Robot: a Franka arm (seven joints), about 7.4 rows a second.
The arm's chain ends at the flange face. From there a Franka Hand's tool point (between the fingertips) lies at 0.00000 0.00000 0.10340 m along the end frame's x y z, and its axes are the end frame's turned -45 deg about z.
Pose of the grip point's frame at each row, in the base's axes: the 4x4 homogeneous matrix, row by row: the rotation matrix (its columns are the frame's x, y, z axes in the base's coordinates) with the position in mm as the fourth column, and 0 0 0 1 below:
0.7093 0.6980 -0.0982 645.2; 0.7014 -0.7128 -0.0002 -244.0; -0.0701 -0.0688 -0.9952 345.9; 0 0 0 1
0.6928 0.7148 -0.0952 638.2; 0.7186 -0.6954 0.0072 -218.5; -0.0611 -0.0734 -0.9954 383.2; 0 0 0 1
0.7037 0.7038 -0.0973 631.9; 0.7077 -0.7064 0.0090 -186.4; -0.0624 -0.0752 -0.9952 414.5; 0 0 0 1
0.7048 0.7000 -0.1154 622.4; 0.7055 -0.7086 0.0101 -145.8; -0.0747 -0.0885 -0.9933 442.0; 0 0 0 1
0.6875 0.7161 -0.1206 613.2; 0.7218 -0.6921 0.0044 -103.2; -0.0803 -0.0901 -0.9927 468.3; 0 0 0 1
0.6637 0.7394 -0.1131 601.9; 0.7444 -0.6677 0.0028 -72.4; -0.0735 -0.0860 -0.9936 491.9; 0 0 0 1
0.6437 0.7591 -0.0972 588.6; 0.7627 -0.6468 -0.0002 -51.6; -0.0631 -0.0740 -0.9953 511.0; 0 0 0 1
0.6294 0.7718 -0.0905 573.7; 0.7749 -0.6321 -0.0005 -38.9; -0.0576 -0.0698 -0.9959 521.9; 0 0 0 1
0.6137 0.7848 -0.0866 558.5; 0.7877 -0.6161 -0.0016 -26.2; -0.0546 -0.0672 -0.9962 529.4; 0 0 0 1
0.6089 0.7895 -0.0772 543.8; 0.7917 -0.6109 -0.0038 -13.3; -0.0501 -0.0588 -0.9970 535.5; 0 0 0 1
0.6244 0.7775 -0.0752 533.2; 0.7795 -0.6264 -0.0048 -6.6; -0.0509 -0.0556 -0.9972 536.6; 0 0 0 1
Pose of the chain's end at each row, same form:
0.9951 -0.0080 -0.0982 655.4; -0.0081 -1.0000 -0.0002 -244.0; -0.0982 0.0009 -0.9952 448.8; 0 0 0 1
0.9953 0.0156 -0.0952 648.0; 0.0164 -0.9998 0.0072 -219.2; -0.0951 -0.0087 -0.9954 486.1; 0 0 0 1
0.9953 0.0001 -0.0973 642.0; 0.0009 -0.9999 0.0090 -187.3; -0.0973 -0.0091 -0.9952 517.4; 0 0 0 1
0.9933 -0.0034 -0.1154 634.3; -0.0022 -0.9999 0.0101 -146.8; -0.1154 -0.0098 -0.9933 544.7; 0 0 0 1
0.9925 0.0202 -0.1206 625.7; 0.0210 -0.9998 0.0044 -103.7; -0.1205 -0.0069 -0.9927 570.9; 0 0 0 1
0.9921 0.0535 -0.1131 613.6; 0.0542 -0.9985 0.0028 -72.7; -0.1128 -0.0088 -0.9936 594.6; 0 0 0 1
0.9919 0.0816 -0.0972 598.7; 0.0820 -0.9967 -0.0002 -51.6; -0.0969 -0.0077 -0.9953 613.9; 0 0 0 1
0.9908 0.1007 -0.0905 583.1; 0.1010 -0.9949 -0.0005 -38.8; -0.0901 -0.0086 -0.9959 624.9; 0 0 0 1
0.9889 0.1210 -0.0866 567.5; 0.1213 -0.9926 -0.0016 -26.0; -0.0861 -0.0089 -0.9962 632.4; 0 0 0 1
0.9888 0.1277 -0.0772 551.8; 0.1278 -0.9918 -0.0038 -12.9; -0.0770 -0.0062 -0.9970 638.6; 0 0 0 1
0.9913 0.1083 -0.0752 541.0; 0.1083 -0.9941 -0.0048 -6.1; -0.0753 -0.0033 -0.9972 639.7; 0 0 0 1

